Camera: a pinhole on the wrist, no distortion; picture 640 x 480 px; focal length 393.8 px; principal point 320.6 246.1 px. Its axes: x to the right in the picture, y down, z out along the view. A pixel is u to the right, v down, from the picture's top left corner.
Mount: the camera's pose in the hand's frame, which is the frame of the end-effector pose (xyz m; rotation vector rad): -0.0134 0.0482 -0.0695 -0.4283 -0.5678 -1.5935
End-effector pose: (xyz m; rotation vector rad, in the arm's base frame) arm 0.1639 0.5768 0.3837 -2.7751 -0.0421 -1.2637
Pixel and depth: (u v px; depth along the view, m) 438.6 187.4 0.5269
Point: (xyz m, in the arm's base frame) 0.4176 0.3854 -0.0236
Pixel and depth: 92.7 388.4 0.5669
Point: 0.4930 -0.0392 0.3398
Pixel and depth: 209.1 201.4 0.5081
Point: 0.3249 0.1369 0.1229
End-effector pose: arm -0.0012 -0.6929 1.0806 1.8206 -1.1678 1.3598
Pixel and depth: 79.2 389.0 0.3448
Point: -0.3176 -0.9966 1.1353
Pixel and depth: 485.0 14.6 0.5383
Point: -0.0135 -1.0553 0.5638
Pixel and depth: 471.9 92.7 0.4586
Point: -0.0204 -1.0276 0.7278
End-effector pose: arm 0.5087 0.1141 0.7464 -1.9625 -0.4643 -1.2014
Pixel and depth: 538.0 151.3 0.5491
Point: 0.8086 0.4575 0.3725
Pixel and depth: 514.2 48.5 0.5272
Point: 0.7323 0.4055 0.2656
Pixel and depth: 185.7 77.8 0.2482
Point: 0.6623 0.0076 0.5069
